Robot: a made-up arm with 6 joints.
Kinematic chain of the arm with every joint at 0, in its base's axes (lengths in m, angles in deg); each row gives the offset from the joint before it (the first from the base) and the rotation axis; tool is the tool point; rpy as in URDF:
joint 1: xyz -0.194 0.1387 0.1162 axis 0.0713 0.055 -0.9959
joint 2: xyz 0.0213 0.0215 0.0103 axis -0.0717 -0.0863 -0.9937
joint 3: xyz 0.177 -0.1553 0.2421 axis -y
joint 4: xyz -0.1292 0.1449 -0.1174 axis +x
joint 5: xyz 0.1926 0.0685 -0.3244 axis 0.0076 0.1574 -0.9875
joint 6: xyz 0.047 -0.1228 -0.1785 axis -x
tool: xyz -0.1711 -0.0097 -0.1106 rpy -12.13 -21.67 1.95
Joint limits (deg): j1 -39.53..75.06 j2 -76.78..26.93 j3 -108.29..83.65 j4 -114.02..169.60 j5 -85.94..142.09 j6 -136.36..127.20
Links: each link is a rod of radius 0.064 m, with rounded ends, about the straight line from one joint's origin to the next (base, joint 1, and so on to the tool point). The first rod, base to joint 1, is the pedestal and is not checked.
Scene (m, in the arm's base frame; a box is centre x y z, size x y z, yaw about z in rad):
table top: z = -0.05
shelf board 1: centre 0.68 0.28 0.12 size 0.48 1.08 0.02 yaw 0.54
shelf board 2: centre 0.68 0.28 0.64 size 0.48 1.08 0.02 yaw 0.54
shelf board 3: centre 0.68 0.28 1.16 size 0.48 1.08 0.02 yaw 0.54
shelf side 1: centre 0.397 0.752 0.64 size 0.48 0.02 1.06 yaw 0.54
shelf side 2: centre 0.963 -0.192 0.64 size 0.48 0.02 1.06 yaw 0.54
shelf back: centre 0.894 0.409 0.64 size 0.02 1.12 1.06 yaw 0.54
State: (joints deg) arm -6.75 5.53 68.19 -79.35 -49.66 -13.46
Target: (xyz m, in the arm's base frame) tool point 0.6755 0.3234 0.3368
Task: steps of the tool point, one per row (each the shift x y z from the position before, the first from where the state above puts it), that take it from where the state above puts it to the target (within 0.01 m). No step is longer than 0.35 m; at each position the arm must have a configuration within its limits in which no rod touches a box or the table.
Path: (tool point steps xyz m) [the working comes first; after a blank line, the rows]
Joints at the target: -22.76 -19.93 73.90 -40.19 -59.90 -10.86
Straight joint move there: clear.

1: 0.2626 0.1649 -0.0347
2: 0.1772 0.2763 -0.0275
3: 0.0471 0.3407 -0.0191

